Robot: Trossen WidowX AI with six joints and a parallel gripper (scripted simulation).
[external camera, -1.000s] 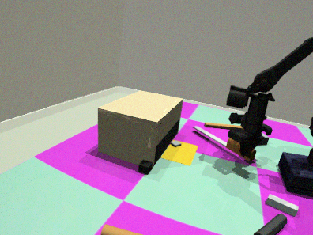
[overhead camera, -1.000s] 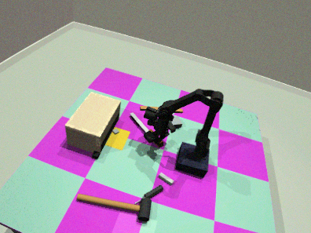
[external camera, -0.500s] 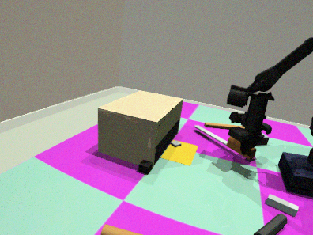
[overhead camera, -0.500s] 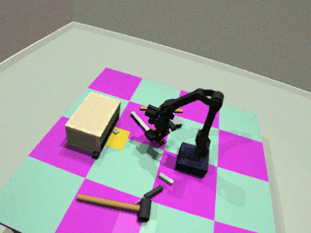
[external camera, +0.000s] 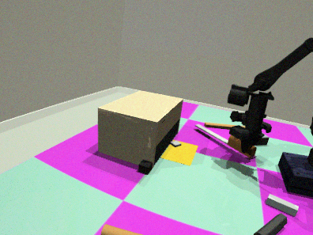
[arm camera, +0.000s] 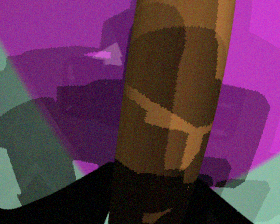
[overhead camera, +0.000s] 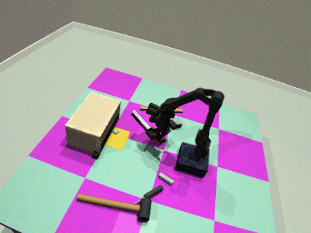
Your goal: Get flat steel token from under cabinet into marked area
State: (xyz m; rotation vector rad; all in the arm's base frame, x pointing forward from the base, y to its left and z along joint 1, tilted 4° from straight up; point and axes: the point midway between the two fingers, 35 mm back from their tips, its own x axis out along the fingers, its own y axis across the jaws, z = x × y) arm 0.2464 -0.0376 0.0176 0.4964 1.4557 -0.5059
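Right now my gripper tip is 60 mm past the grey block, 190 mm to the left of it and 10 mm above it. The rest, counted from my gripper tip: grey bar 100 mm behind, 230 mm to the left, 20 mm below; then wooden stick 50 mm ahead, 290 mm to the right, 20 mm below; then grey steel token 260 mm ahead, 40 mm to the left, 20 mm below.
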